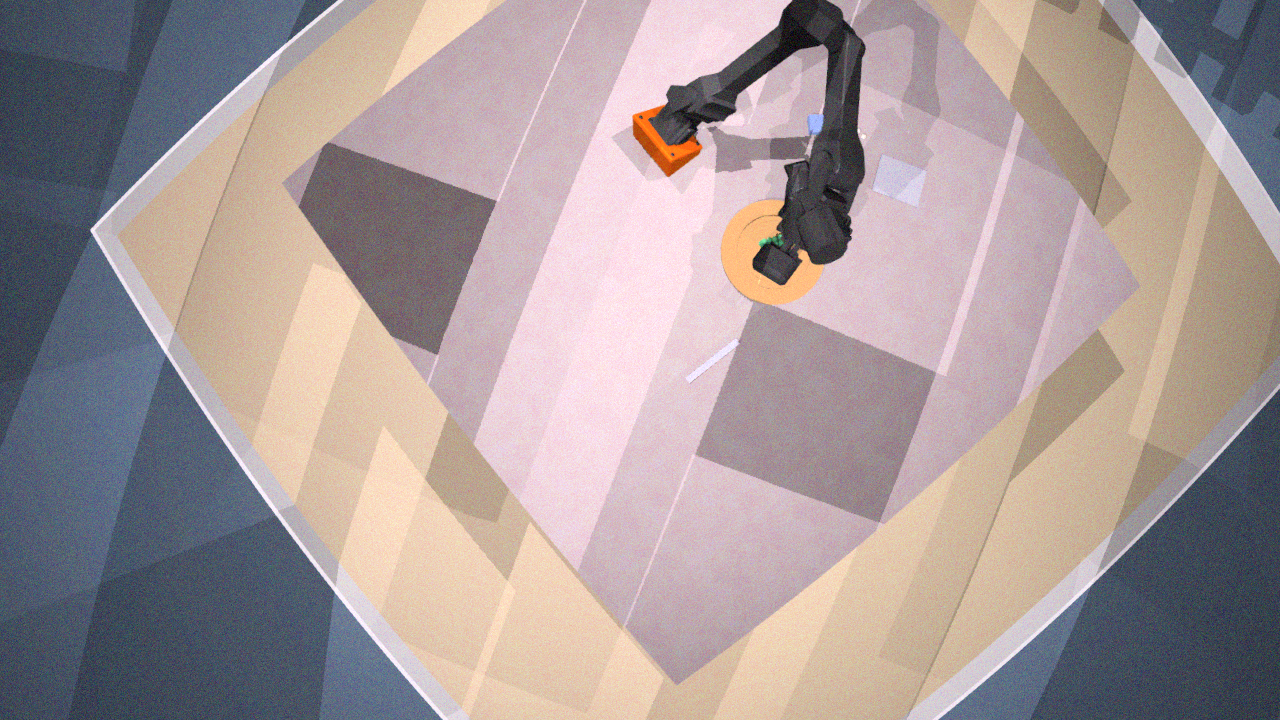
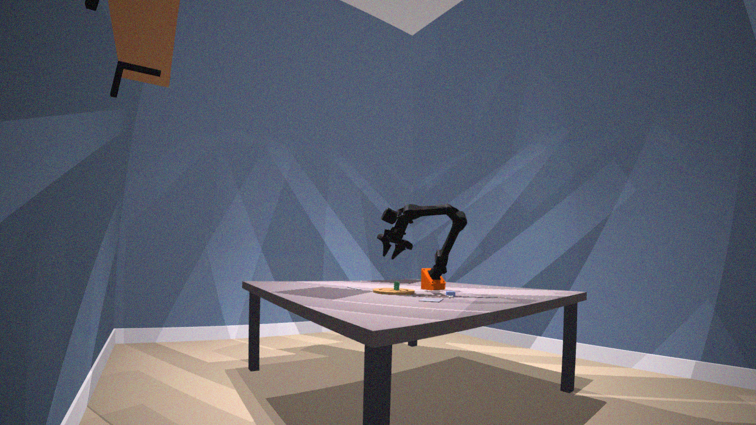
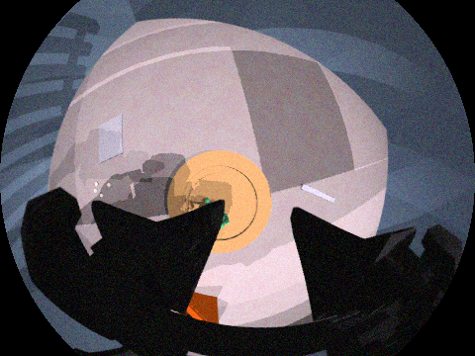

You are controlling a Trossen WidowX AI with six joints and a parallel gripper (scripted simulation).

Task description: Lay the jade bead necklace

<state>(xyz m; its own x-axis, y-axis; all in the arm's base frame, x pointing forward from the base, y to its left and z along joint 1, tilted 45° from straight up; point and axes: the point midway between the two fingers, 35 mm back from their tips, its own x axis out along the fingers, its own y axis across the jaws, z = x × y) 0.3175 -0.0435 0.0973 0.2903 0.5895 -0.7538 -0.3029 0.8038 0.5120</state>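
Right now my gripper tip is 160 mm above the round tan bead board, 30 mm past it and 10 mm to the right of it. The rest, counted from my gripper tip: white strip: 200 mm to the right, 160 mm below, 70 mm ahead; pale square sheet: 320 mm to the left, 160 mm below, 10 mm behind; blue cube: 240 mm to the left, 190 mm behind, 160 mm below.
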